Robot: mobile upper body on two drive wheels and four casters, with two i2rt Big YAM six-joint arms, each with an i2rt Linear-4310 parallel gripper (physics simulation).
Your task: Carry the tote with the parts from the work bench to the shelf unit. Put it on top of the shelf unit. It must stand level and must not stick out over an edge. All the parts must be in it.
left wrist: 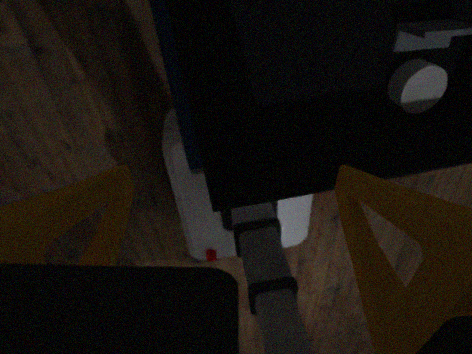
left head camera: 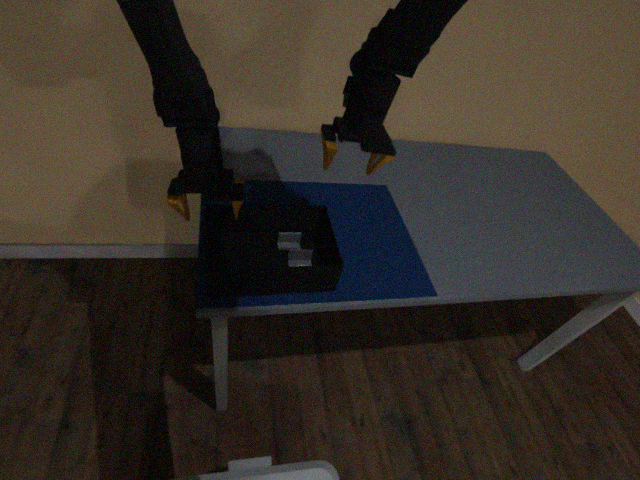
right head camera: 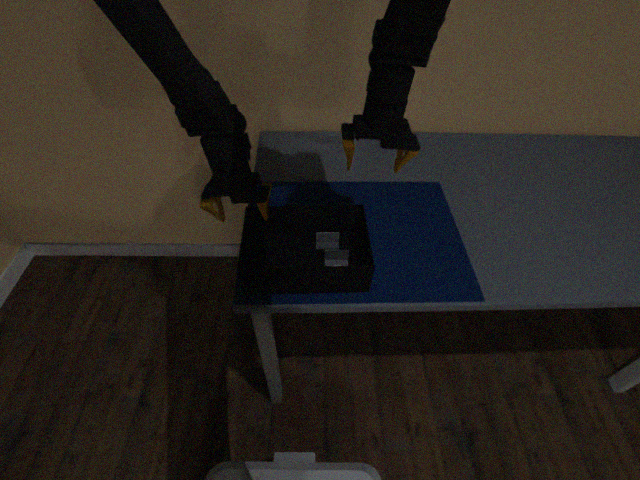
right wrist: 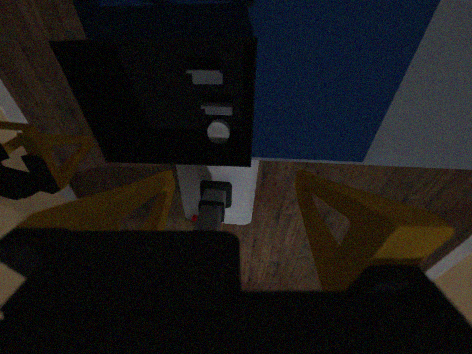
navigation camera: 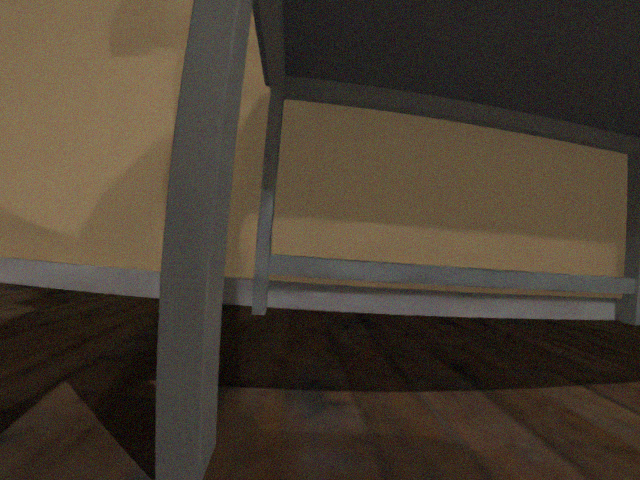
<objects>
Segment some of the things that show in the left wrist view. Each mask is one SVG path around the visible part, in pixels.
My left gripper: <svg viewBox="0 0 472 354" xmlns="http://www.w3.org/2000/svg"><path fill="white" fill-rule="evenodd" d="M341 165L335 183L335 195L375 354L472 354L472 208L394 184L349 165ZM360 202L420 244L423 250L423 261L406 288L379 246ZM238 283L228 272L212 267L116 266L134 193L134 185L128 165L120 165L77 183L0 207L0 354L239 354ZM108 202L96 233L78 264L46 264L44 254L47 245Z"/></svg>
A black tote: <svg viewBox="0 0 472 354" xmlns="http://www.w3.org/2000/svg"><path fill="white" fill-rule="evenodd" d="M166 0L213 212L335 190L335 183L341 165L349 165L388 180L472 163L472 35L452 36L449 47L401 52L391 51L397 23L455 19L472 24L472 0ZM420 58L442 67L447 73L448 83L443 96L433 107L422 113L411 114L390 100L388 84L398 67L411 59Z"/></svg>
A round part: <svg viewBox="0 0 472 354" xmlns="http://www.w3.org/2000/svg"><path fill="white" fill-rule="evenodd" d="M420 58L411 59L398 67L388 84L390 100L411 114L422 113L433 107L443 96L448 83L447 73L442 67Z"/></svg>
</objects>
